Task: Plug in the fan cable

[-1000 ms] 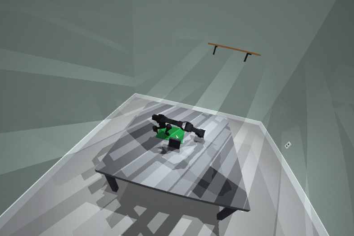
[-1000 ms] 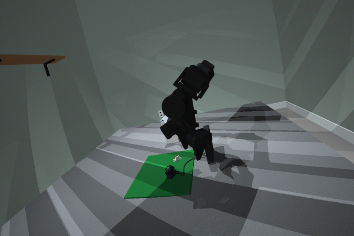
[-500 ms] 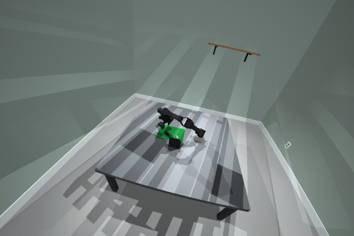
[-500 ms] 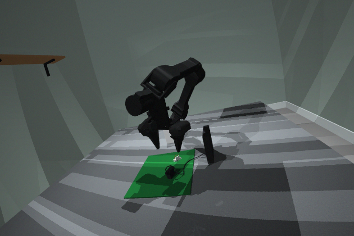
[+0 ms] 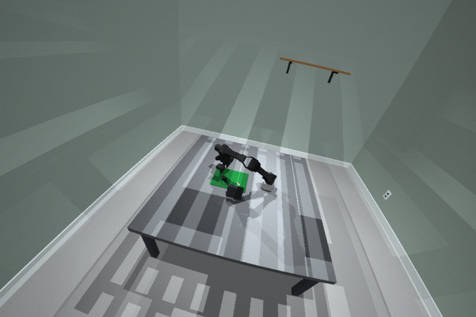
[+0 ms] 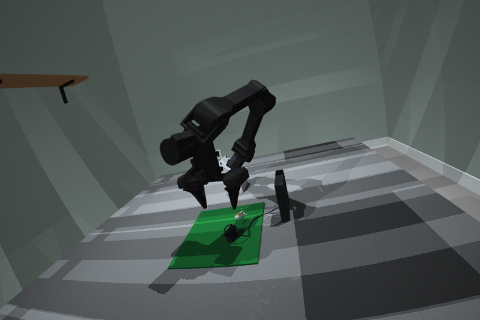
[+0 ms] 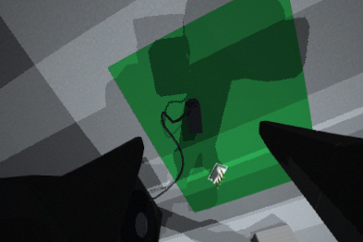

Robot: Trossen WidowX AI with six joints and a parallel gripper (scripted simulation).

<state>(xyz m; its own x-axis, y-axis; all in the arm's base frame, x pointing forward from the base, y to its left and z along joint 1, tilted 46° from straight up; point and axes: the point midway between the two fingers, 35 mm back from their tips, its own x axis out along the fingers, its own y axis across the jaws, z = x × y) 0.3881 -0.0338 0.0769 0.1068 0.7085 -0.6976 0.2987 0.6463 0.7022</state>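
Right now my gripper tip is 90 mm above the black plug and 20 mm past it. Also, from my gripper tip: black fan: 150 mm to the left, 130 mm behind, 50 mm below; then green board: 130 mm below, 60 mm behind, 40 mm to the right.
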